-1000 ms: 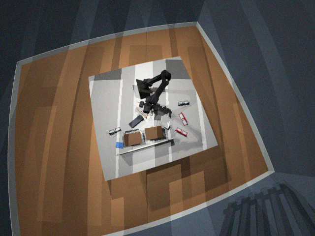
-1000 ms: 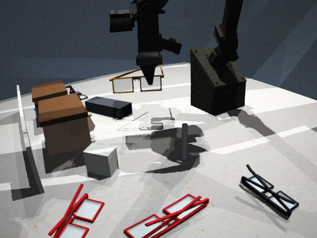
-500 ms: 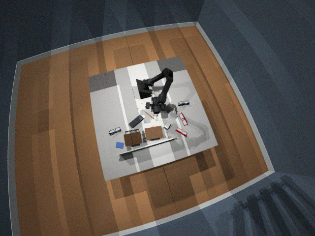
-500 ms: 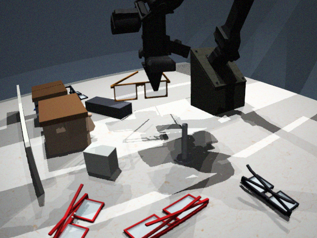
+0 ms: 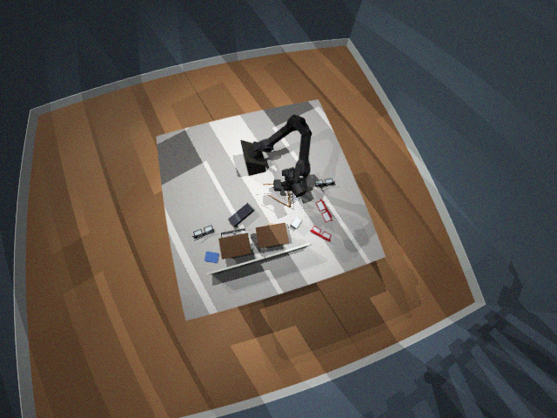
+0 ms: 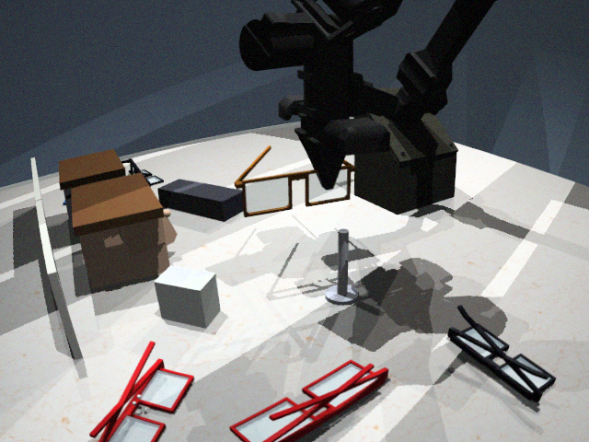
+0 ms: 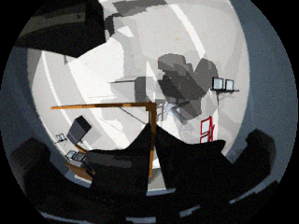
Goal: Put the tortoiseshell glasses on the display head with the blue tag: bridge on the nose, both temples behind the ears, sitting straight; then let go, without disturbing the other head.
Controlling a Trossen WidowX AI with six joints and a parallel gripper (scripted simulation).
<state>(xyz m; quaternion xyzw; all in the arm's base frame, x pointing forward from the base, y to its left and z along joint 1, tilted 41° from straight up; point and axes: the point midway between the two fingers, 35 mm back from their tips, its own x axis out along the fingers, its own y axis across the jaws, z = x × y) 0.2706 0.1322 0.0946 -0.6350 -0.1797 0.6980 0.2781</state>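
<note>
Right now the grey post is 20 mm ahead of my gripper tip, 60 mm to the left of it and 90 mm below it. The rest, counted from my gripper tip: white rail (360 mm ahead, 260 mm to the right, 60 mm below); white cube (190 mm ahead, 10 mm to the left, 90 mm below); dark case (60 mm ahead, 310 mm to the right, 90 mm below).
</note>
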